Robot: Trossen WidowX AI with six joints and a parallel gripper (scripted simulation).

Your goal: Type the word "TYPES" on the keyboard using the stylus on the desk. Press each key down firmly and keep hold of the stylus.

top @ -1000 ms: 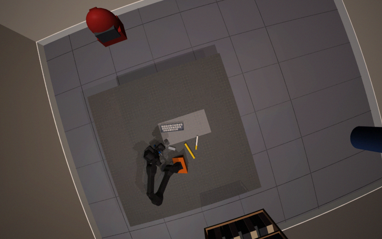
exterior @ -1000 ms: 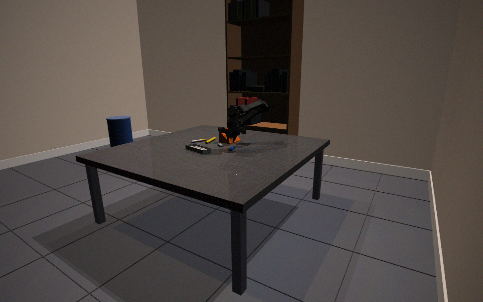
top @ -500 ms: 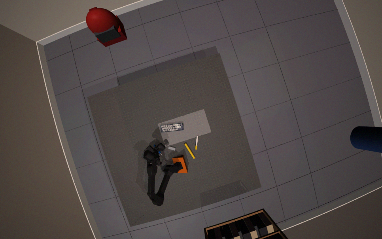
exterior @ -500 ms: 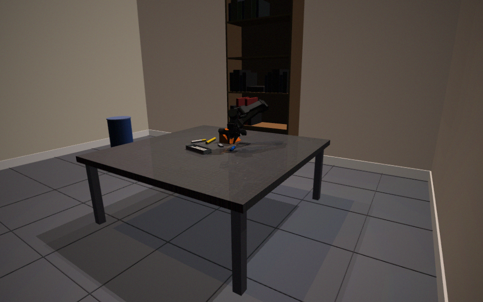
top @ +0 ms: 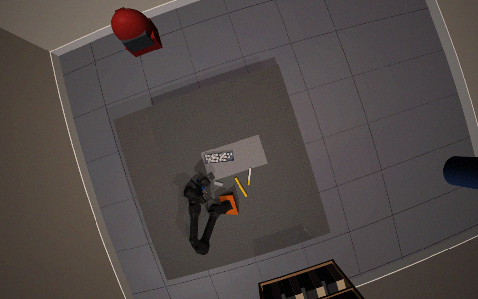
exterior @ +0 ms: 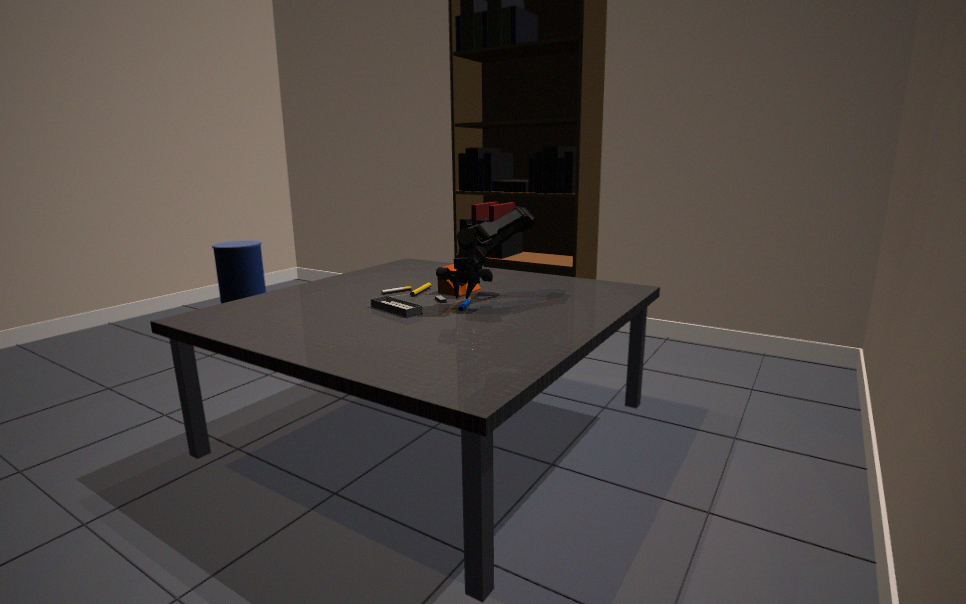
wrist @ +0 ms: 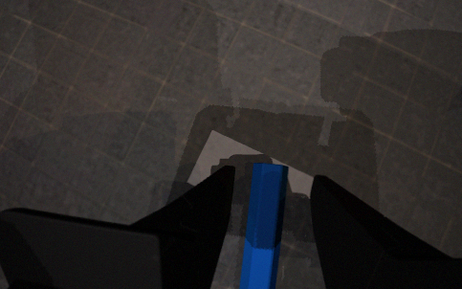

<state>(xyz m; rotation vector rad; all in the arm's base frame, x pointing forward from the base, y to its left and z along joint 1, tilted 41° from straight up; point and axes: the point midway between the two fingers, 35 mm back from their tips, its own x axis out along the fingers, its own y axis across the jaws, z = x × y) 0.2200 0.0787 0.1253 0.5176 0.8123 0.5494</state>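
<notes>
The blue stylus is 7 cm behind my gripper tip, 2 cm to the right of it and 3 cm below it. The rest, counted from my gripper tip: yellow stick (16 cm behind, 27 cm to the right, 3 cm below); small grey block (8 cm behind, 13 cm to the right, 4 cm below); grey tip (10 cm behind, 3 cm to the right, 3 cm below).
</notes>
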